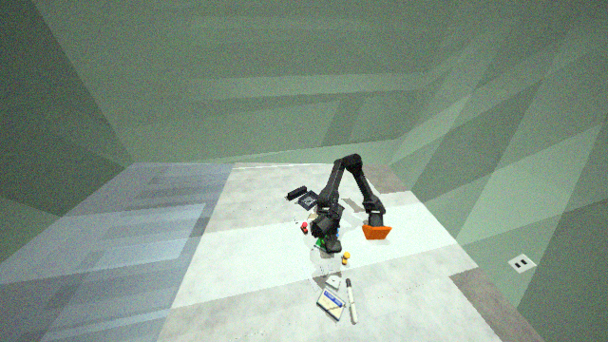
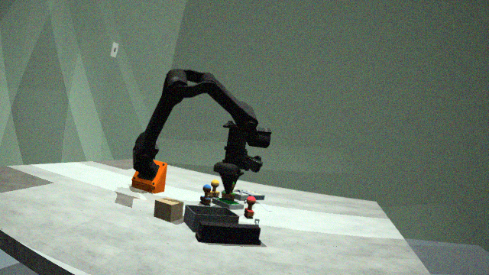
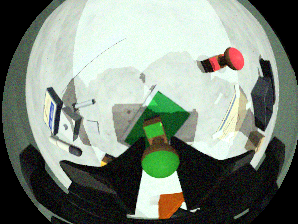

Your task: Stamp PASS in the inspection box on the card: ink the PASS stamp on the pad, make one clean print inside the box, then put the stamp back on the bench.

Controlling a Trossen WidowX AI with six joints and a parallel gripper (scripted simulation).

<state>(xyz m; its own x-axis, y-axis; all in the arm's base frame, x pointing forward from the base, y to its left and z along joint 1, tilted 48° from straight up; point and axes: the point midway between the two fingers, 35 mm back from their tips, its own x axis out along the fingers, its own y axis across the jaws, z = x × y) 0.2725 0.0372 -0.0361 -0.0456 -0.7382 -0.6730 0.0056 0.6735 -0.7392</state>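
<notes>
The green ink pad is 40 mm below my gripper tip. The rest, counted from my gripper tip: green-knobbed stamp right at my gripper tip; then blue-knobbed stamp 60 mm behind, 50 mm to the right, 20 mm below; then yellow-knobbed stamp 70 mm behind, 80 mm to the left, 20 mm below.
</notes>
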